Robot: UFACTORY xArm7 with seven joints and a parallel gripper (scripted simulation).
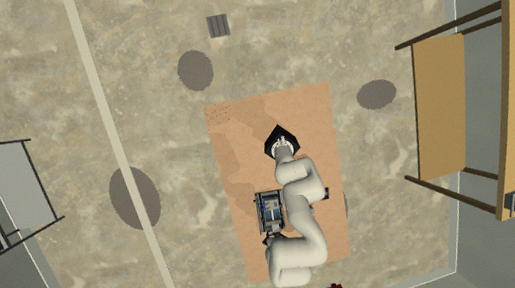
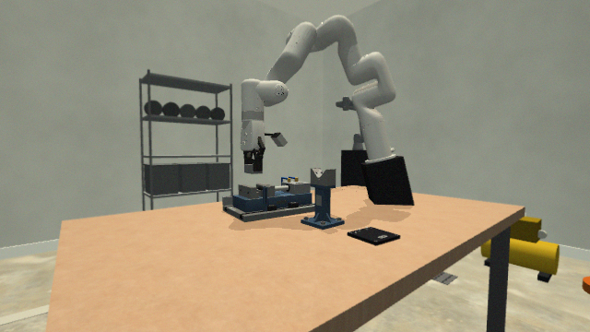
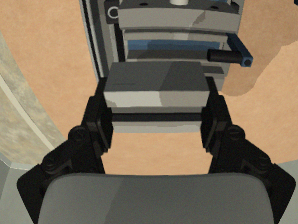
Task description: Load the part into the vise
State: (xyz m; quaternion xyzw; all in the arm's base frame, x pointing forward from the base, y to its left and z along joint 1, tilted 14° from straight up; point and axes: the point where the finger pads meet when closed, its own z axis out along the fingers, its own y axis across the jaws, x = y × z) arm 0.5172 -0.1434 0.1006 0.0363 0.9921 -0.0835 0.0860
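My gripper is now 8 cm above the moving jaw, 3 cm past it and 2 cm to the right of it. Also, from my hand: work stop 7 cm to the left, 7 cm below, 1 cm ahead; cylinder rod 8 cm below, 8 cm behind, 3 cm to the left; grey block right at my hand.
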